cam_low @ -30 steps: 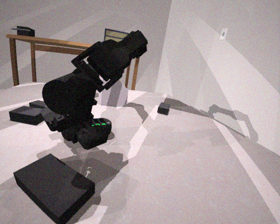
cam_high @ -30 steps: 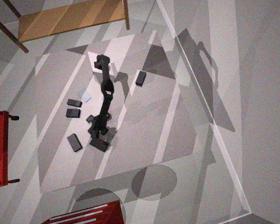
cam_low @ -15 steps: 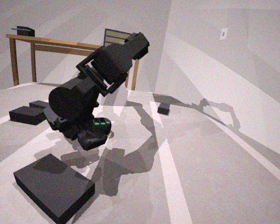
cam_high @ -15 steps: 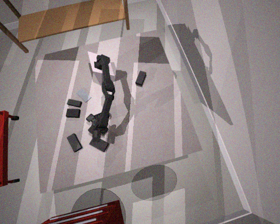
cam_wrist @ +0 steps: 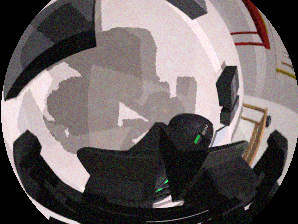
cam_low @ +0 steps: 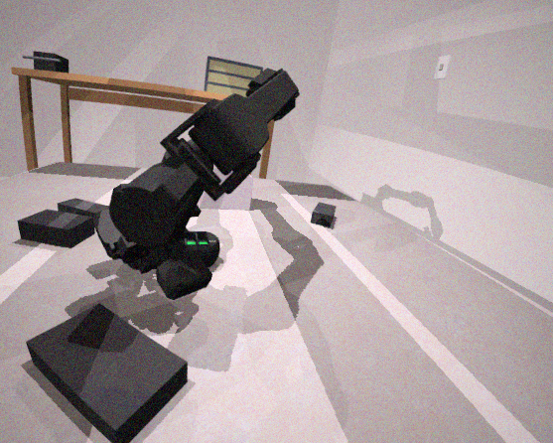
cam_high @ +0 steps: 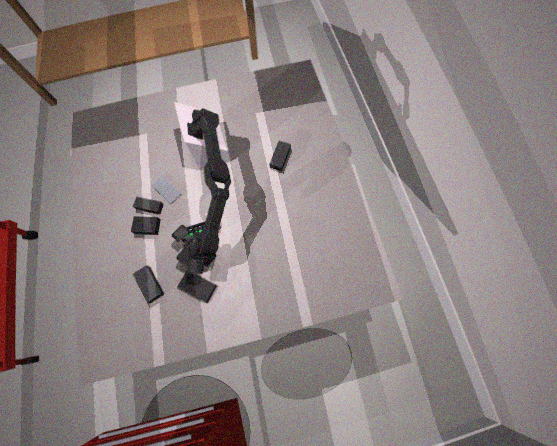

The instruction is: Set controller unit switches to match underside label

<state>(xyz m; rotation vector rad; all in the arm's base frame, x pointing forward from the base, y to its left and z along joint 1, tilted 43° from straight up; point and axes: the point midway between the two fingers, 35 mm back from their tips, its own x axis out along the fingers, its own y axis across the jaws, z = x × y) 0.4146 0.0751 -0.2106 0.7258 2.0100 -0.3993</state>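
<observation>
The dark block lies 17 cm ahead of my gripper tip and 1 cm to the left of it. From my gripper tip the other things lie so: dark box 44 cm to the left, 35 cm behind, 1 cm above; then grey plate 29 cm behind, 10 cm to the right, 1 cm below.
</observation>
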